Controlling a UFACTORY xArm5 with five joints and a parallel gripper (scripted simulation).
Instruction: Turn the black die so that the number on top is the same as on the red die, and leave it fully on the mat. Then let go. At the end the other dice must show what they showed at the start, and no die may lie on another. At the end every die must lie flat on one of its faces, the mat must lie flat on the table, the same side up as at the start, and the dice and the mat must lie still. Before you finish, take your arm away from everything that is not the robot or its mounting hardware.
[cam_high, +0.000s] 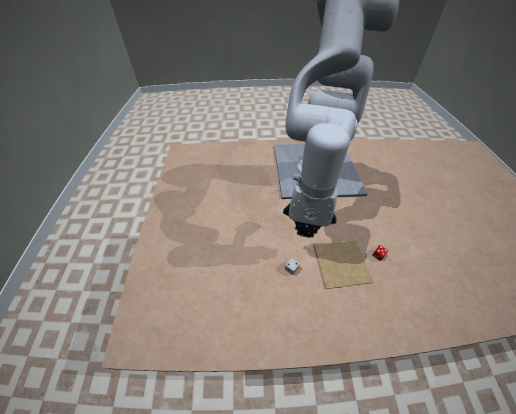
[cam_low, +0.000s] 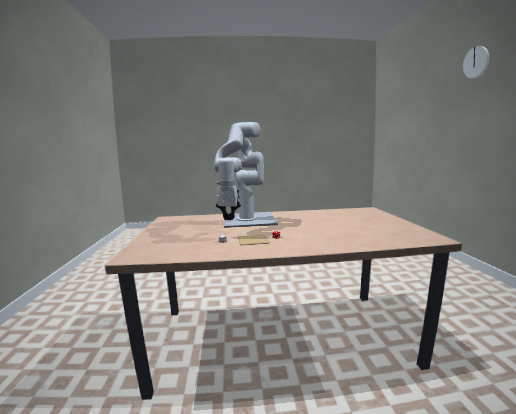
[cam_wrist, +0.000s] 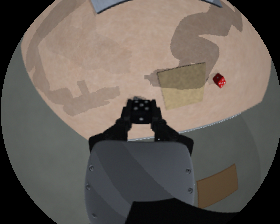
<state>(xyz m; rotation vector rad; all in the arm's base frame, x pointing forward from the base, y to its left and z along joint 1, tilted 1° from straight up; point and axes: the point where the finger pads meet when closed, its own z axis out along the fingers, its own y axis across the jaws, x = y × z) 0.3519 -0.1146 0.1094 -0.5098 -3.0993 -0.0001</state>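
Right now my hand is 120 mm to the right of the tan mat, 120 mm above it and 60 mm short of it. Also, from my hand: grey die 110 mm below, 60 mm ahead, 40 mm to the right; then red die 240 mm to the left, 110 mm below, 40 mm ahead; then black die 10 mm below.
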